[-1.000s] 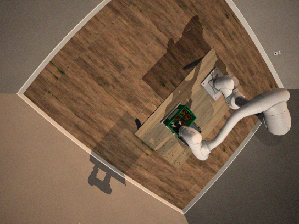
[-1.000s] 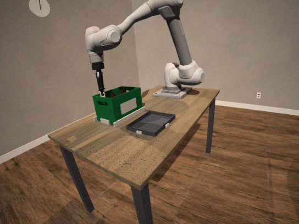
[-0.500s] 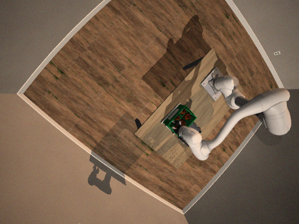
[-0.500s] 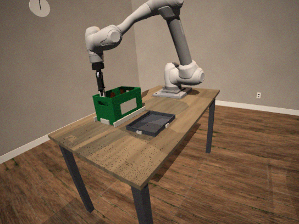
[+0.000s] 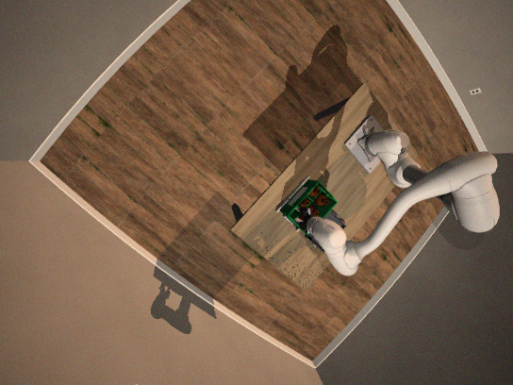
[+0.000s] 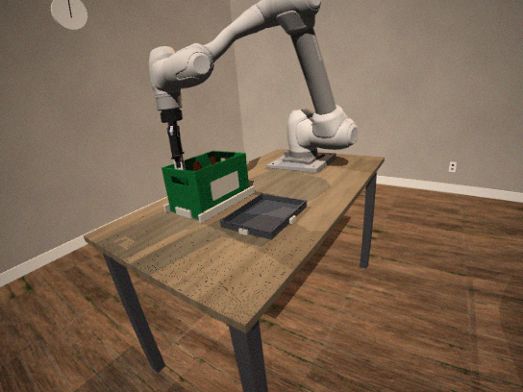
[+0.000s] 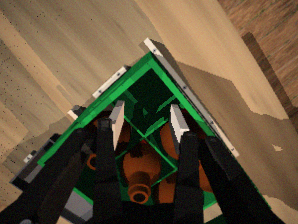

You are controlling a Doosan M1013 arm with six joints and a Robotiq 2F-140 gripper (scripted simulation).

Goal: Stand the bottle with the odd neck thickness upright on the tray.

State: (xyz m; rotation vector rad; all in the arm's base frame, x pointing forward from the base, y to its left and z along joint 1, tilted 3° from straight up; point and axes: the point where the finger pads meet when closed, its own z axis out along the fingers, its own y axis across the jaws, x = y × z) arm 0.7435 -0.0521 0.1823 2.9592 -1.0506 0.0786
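Right now the green crate is 90 mm below my hand, 90 mm behind it and 30 mm to the left of it. From my hand the other things lie so: dark grey tray 310 mm to the left, 160 mm below, 110 mm behind.
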